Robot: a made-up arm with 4 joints.
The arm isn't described. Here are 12 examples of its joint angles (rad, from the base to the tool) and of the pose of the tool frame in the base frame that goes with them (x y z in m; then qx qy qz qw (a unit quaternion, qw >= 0)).
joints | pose
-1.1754 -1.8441 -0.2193 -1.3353 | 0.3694 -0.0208 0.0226 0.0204 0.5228 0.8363 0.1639
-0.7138 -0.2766 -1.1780 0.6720 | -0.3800 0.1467 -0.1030 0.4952 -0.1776 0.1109 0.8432
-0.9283 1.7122 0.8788 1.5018 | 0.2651 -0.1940 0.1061 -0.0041 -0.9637 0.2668 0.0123
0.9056 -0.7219 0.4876 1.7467 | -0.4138 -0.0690 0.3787 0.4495 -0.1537 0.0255 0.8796
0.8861 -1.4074 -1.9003 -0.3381 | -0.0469 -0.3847 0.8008 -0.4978 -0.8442 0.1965 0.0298
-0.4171 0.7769 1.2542 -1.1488 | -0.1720 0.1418 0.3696 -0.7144 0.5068 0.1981 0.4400
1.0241 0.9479 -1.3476 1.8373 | -0.0727 0.2337 0.4592 0.3358 -0.8126 0.4709 0.0717
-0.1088 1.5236 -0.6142 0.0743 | -0.0142 0.3560 -0.1068 0.6697 -0.5604 0.4140 0.2570
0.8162 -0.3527 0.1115 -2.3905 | -0.0322 -0.2163 0.5649 -0.1693 -0.3409 0.7640 0.5211
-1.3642 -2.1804 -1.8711 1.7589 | -0.0044 0.1617 -0.0170 0.5487 -0.1970 -0.1705 0.7944
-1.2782 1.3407 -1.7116 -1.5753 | -0.2880 -0.2252 -0.2260 0.2851 -0.1312 -0.1888 0.9305
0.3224 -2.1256 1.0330 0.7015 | -0.2911 0.1219 0.5006 -0.2143 0.1499 -0.2910 0.9203
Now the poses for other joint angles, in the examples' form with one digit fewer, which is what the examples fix.
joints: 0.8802 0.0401 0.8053 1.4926
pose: -0.334 0.151 0.278 0.378 -0.436 -0.330 0.747
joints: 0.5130 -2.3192 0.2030 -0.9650
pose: 0.022 0.365 0.413 -0.238 0.115 -0.857 0.441
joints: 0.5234 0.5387 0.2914 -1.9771
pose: -0.287 -0.096 0.591 -0.648 -0.207 0.501 0.534
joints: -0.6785 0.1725 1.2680 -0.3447
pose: 0.118 0.081 0.172 -0.319 0.901 0.290 0.036
